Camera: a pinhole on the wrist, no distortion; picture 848 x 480 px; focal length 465.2 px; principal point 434.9 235.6 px. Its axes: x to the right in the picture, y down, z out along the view. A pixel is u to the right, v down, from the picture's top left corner.
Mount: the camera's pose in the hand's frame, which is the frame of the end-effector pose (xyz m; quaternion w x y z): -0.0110 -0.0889 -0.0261 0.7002 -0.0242 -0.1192 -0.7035
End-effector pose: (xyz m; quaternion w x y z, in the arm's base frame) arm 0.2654 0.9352 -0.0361 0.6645 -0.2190 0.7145 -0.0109
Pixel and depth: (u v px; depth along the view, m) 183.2 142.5 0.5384
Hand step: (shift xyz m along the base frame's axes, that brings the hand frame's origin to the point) 0.3172 0.4516 0.0312
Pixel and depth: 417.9 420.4 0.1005
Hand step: 0.0915 -0.0425 -0.0035
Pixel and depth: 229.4 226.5 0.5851
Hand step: 0.3837 0.4207 -0.0534
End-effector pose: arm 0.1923 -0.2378 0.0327 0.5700 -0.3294 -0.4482 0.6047
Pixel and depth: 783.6 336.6 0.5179
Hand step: -0.3779 -0.0895 0.5536
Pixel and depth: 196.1 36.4 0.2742
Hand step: -0.1974 -0.1861 -0.0381
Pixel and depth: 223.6 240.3 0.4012
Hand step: -0.3571 -0.1018 -0.0382
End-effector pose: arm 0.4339 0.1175 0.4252 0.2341 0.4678 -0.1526 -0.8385
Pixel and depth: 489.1 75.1 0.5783
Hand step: -0.3269 0.2066 0.4546
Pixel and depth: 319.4 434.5 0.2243
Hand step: -0.1875 -0.0323 0.0658
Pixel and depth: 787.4 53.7 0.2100
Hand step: -0.1650 0.2447 0.0938
